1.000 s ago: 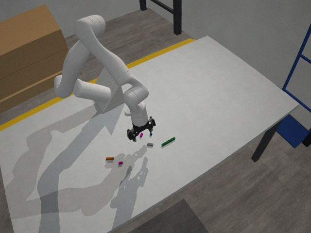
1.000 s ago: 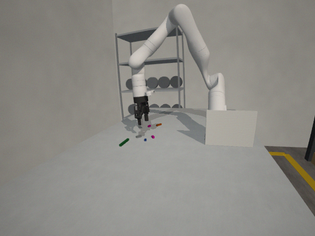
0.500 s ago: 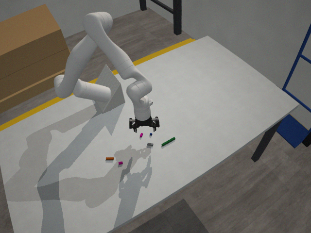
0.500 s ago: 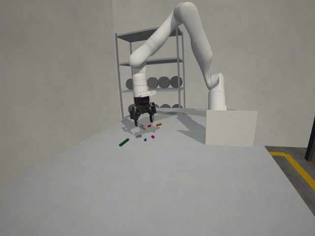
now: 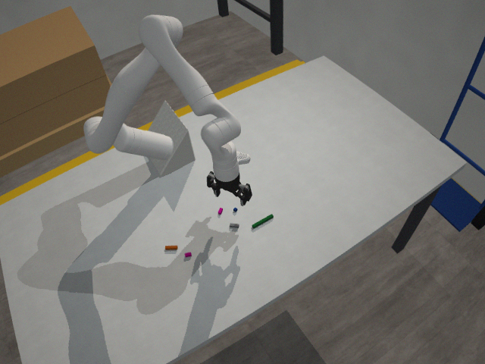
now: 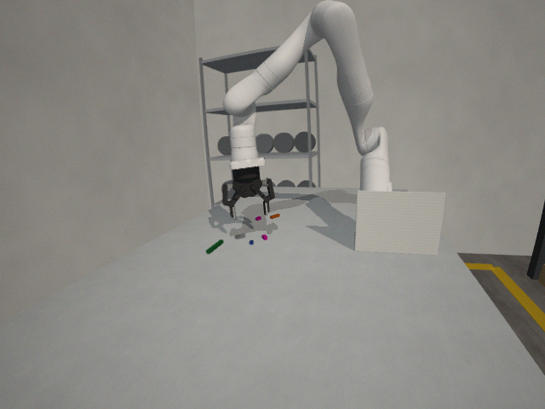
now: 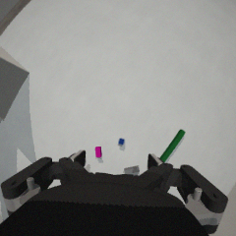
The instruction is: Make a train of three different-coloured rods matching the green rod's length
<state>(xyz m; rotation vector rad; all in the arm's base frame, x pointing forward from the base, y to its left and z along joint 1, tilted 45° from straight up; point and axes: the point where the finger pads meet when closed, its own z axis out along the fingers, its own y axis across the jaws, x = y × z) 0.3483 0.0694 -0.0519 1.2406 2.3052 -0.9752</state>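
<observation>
Now: hand 1 cm to the right of the blue rod and 8 cm above it. Also, from my hand: grey rod (5 cm ahead, 2 cm to the right, 8 cm below); orange rod (1 cm ahead, 24 cm to the right, 8 cm below); green rod (9 cm ahead, 7 cm to the left, 8 cm below).
</observation>
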